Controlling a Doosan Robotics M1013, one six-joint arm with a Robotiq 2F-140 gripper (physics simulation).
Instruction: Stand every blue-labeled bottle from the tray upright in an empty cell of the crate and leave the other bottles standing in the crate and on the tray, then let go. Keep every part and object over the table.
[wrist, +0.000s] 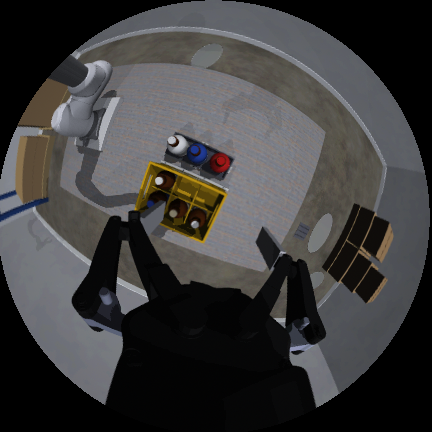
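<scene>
A blue-labeled bottle stands on the grey tray between a white bottle and a red bottle. The yellow crate beside the tray has two rows of three cells. A brown bottle with a white cap is in the tray-side row's left cell; that row's middle and right cells are empty. The other row holds a blue-capped bottle, partly hidden by a finger, and two brown bottles. My gripper is open and empty, above the crate, its left finger overlapping the crate's lower left.
The table extends around the crate and tray. A white robot arm on a base plate is at the upper left. Cardboard boxes are beyond the left edge, and open boxes are beyond the right edge.
</scene>
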